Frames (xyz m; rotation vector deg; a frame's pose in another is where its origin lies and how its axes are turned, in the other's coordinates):
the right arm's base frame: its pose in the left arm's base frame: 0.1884 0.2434 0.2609 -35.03 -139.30 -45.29
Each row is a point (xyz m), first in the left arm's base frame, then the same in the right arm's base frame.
Working: the left arm's base frame: its pose in the right arm's base frame: -0.0696 -0.3872 0.0896 35.03 139.30 45.29

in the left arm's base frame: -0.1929 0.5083 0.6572
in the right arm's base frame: 0.5929 0.1445 0.0131
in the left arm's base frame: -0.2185 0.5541 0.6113
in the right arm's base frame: 0.5975 0.1452 0.0826
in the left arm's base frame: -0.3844 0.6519 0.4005
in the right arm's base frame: 0.6269 0.0396 0.3463
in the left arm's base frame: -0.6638 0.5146 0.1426
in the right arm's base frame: 0.6562 -0.3191 0.5305
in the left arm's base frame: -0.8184 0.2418 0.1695
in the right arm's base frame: 0.7214 -0.5922 0.3884
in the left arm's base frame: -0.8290 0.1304 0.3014
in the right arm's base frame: 0.7783 -0.6257 0.2285
